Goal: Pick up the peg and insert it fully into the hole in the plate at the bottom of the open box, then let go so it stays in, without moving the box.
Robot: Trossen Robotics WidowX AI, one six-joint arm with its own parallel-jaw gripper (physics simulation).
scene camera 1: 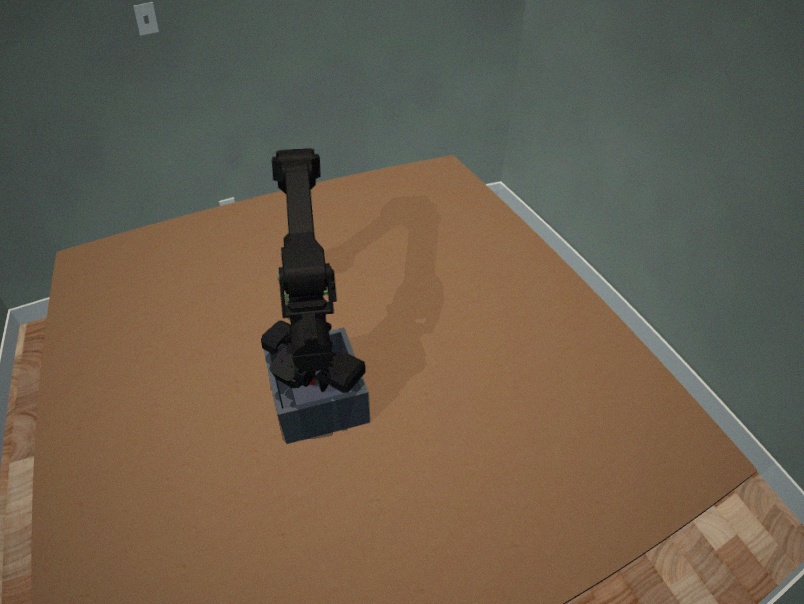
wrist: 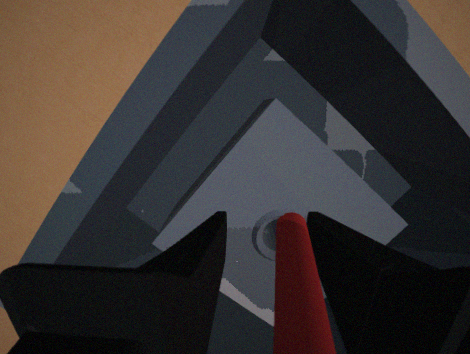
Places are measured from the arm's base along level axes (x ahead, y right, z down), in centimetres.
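Pixels of known places: gripper, between the fingertips: (scene camera 1: 315,385) (wrist: 266,220).
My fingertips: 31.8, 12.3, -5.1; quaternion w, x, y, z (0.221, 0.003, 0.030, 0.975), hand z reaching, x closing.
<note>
For each thing: its middle in the pictures, then the offset to it from my fingertips, as dx, dy, dz. "spot": a spot on its surface instead. Level surfaces: height alone.
- red peg, middle of its body: (wrist: 297,283) (scene camera 1: 311,370) -0.7, -0.1, -3.7
- round hole, a spot on its surface: (wrist: 268,236) spot: -1.1, -1.5, +1.8
- grey plate, middle of its body: (wrist: 274,214) (scene camera 1: 316,389) -1.2, -0.6, +2.9
- open blue-grey box, middle of its body: (wrist: 278,226) (scene camera 1: 315,384) -1.2, -0.6, +1.4
- large brown table top, height of its surface: dz +6.3
The red peg (wrist: 300,290) (scene camera 1: 311,382) reaches away from the wrist camera between the fingers, close beside the right finger. Its far end overlaps the right part of the round hole (wrist: 268,236) in the grey plate (wrist: 280,165) (scene camera 1: 318,394); whether the end is inside the hole or above it cannot be told. The plate lies at the bottom of the open blue-grey box (scene camera 1: 326,417) (wrist: 122,127). My gripper (wrist: 266,220) (scene camera 1: 316,383) is partly open, down in the box, with a clear gap between the left finger and the peg. In the scene view the arm hides much of the box's inside.
The box stands on a large brown table top (scene camera 1: 493,416). The box's walls surround the fingers and the plate. The arm (scene camera 1: 300,214) reaches over the box from the back, and its shadow falls to the right. Green walls stand behind and to the right.
</note>
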